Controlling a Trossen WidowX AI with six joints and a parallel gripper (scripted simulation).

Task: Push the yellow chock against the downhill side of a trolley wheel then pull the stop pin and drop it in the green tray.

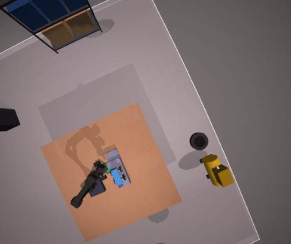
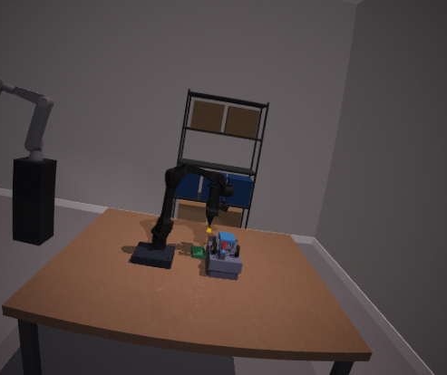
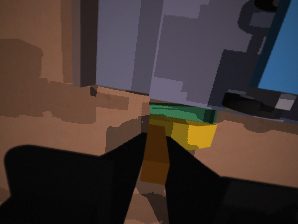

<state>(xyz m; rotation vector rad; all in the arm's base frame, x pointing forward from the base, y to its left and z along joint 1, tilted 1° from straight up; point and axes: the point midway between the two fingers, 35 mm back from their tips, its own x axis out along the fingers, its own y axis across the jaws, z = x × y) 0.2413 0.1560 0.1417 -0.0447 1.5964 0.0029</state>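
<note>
The red-headed stop pin lies 260 mm to the right of my gripper tip, 70 mm ahead of it and 30 mm below it. Round my gripper tip: blue trolley 150 mm to the right, 90 mm ahead, 40 mm below; yellow chock 20 mm to the right, 10 mm below; green tray 160 mm below, 60 mm to the right, 30 mm behind.
</note>
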